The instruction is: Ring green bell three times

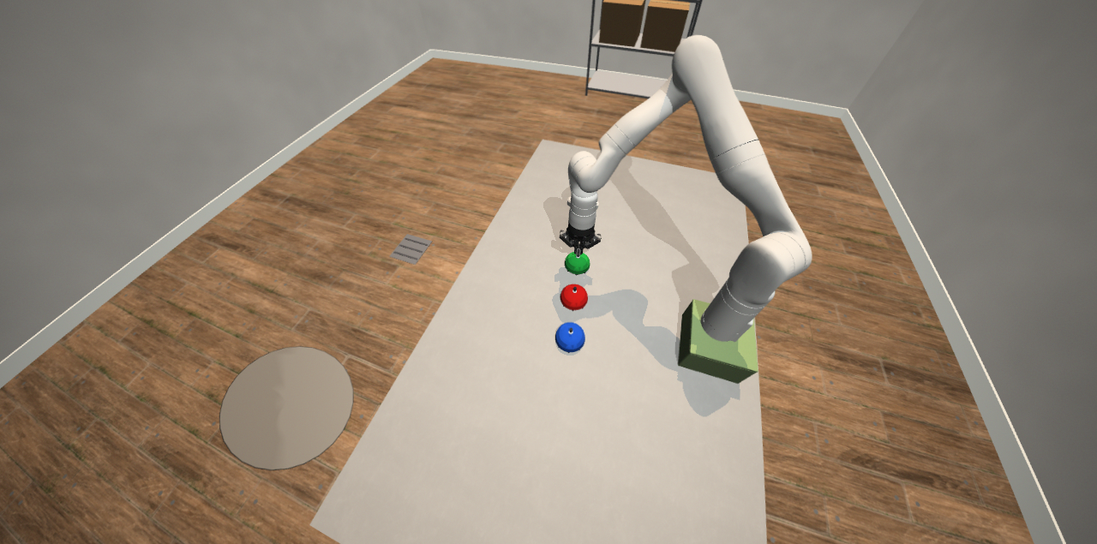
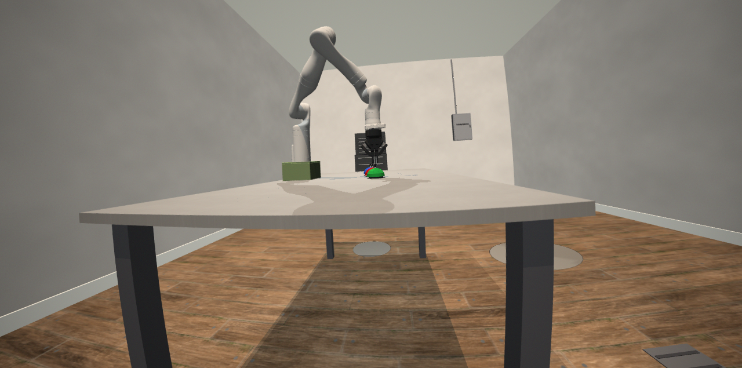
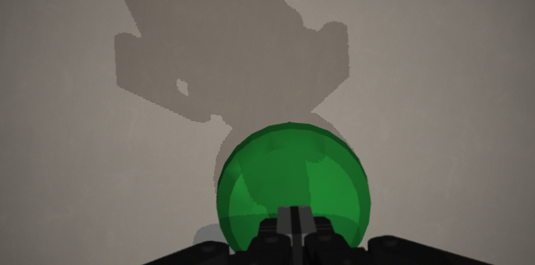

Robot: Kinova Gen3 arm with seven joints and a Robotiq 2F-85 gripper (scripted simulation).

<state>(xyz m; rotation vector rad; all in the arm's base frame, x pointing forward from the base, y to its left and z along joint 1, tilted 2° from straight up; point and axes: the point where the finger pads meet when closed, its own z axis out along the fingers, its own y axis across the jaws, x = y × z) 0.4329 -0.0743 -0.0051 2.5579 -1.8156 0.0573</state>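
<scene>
My hand is 4 cm above the green bell. Round my hand: red bell 12 cm to the left, 4 cm below, 4 cm behind; blue bell 24 cm to the left, 9 cm behind, 4 cm below.
</scene>
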